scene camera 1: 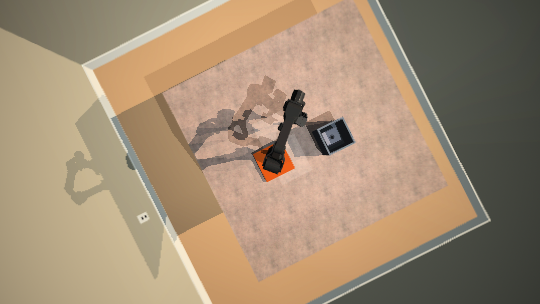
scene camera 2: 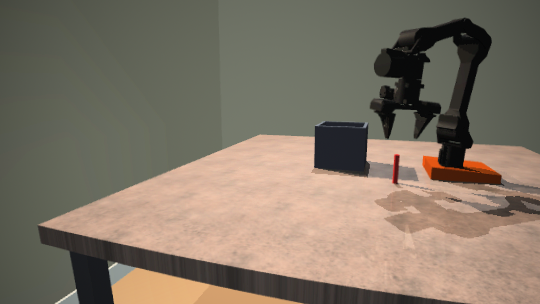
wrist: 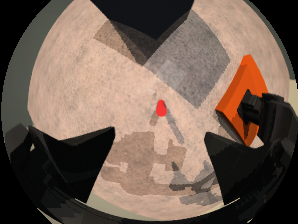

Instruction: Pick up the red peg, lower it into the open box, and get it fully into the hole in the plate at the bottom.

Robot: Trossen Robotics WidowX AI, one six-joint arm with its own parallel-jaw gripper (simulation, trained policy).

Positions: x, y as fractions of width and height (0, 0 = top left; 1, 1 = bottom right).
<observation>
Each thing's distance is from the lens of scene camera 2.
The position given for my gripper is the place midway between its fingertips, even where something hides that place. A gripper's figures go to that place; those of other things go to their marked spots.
my gripper (scene camera 2: 0.74, 0.46): 92 cm
dark blue box (scene camera 2: 0.63, 0.48): 104 cm
</observation>
